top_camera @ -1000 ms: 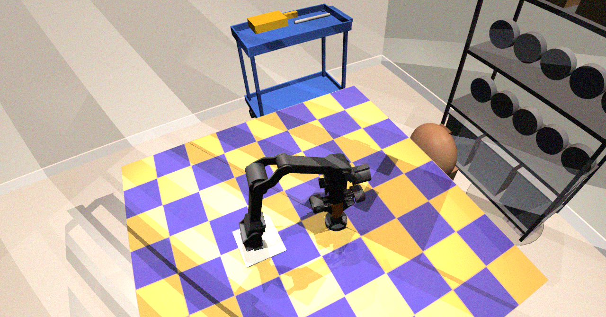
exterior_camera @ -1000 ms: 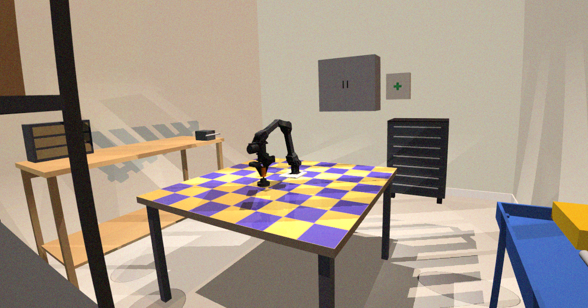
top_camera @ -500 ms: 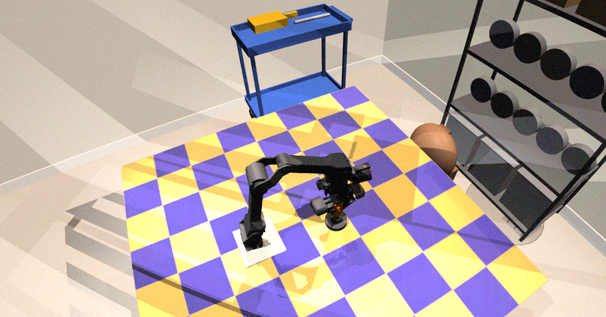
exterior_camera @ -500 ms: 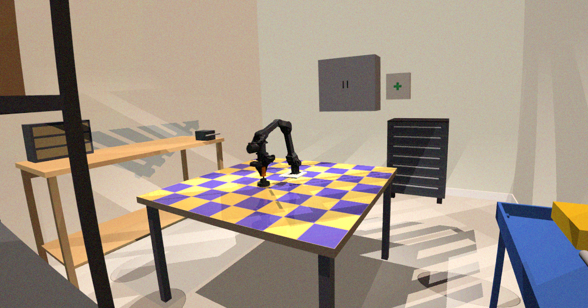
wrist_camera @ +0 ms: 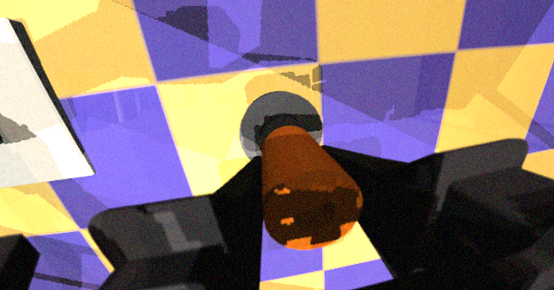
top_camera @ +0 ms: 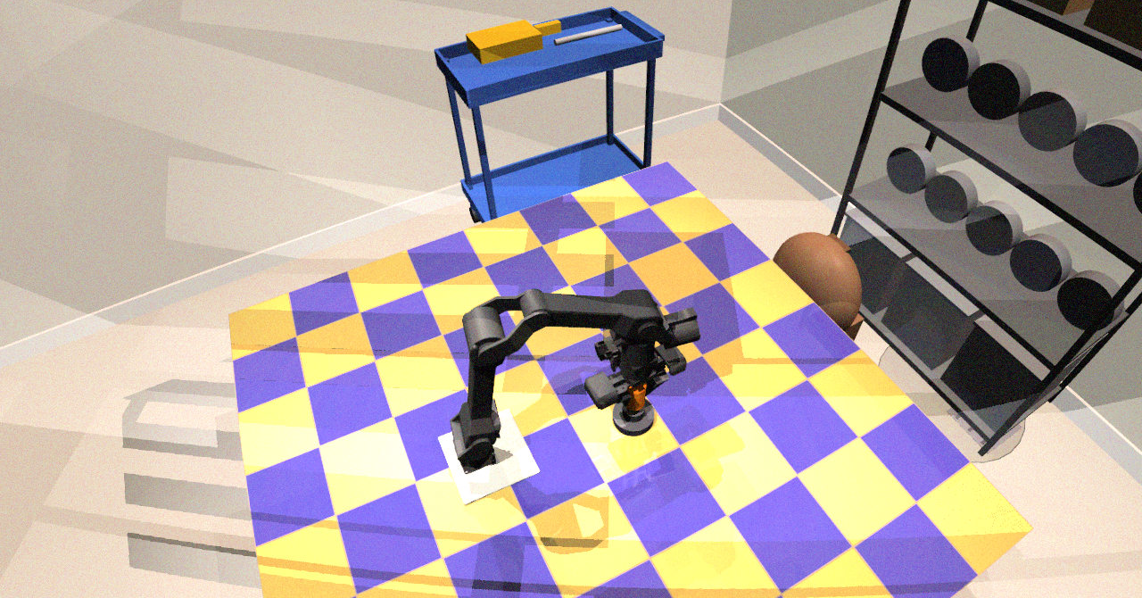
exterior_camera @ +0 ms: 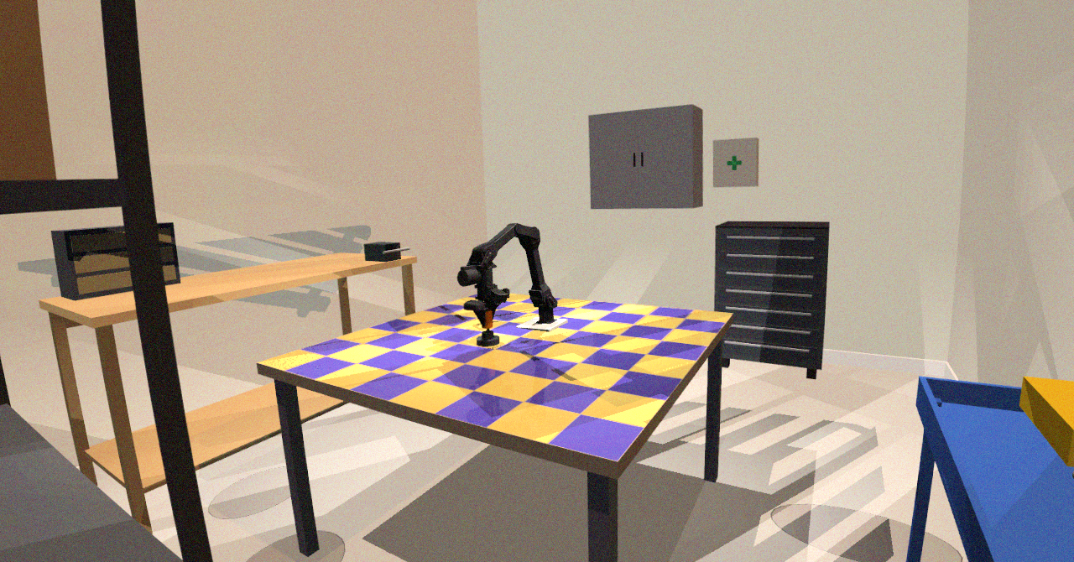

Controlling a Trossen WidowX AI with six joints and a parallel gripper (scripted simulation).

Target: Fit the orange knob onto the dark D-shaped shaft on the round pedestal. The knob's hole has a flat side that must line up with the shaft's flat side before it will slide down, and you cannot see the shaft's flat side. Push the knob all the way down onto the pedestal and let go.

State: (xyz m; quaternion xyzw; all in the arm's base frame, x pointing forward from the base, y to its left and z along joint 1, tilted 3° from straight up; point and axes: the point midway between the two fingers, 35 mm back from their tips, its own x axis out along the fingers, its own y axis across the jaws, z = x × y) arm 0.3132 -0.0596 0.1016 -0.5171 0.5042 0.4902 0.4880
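Right now the orange knob is 2 cm above my gripper tip. Round my gripper tip: round pedestal (4 cm below).
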